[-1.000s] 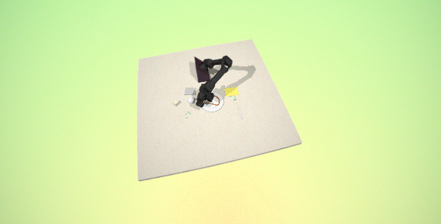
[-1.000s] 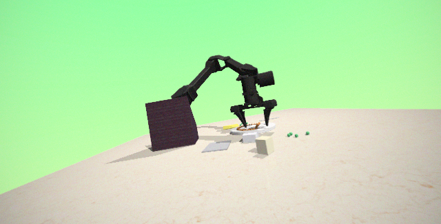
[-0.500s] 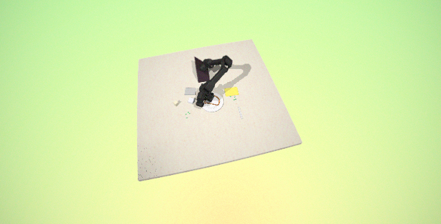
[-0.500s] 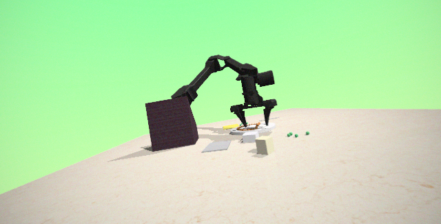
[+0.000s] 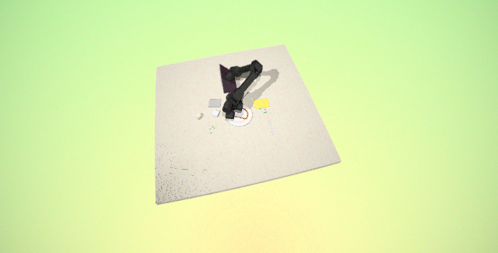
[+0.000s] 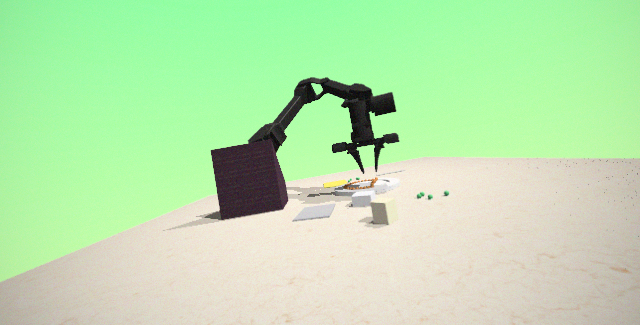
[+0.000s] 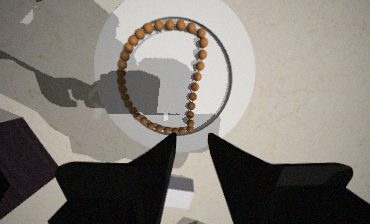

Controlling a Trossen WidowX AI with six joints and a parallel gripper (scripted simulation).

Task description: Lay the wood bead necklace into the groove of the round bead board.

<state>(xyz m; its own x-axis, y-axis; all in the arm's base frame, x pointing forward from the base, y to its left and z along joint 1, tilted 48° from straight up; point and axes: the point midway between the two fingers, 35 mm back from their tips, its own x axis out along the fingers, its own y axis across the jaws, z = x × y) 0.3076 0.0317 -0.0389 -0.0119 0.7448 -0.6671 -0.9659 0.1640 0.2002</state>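
My gripper tip is 5 cm to the right of the round white bead board, 4 cm above it and 1 cm past it. The rest, counted from my gripper tip: cream cube 26 cm to the right, 4 cm behind, 3 cm below; yellow card 25 cm to the left, 9 cm behind, 5 cm below; grey flat plate 16 cm behind, 13 cm to the right, 5 cm below.
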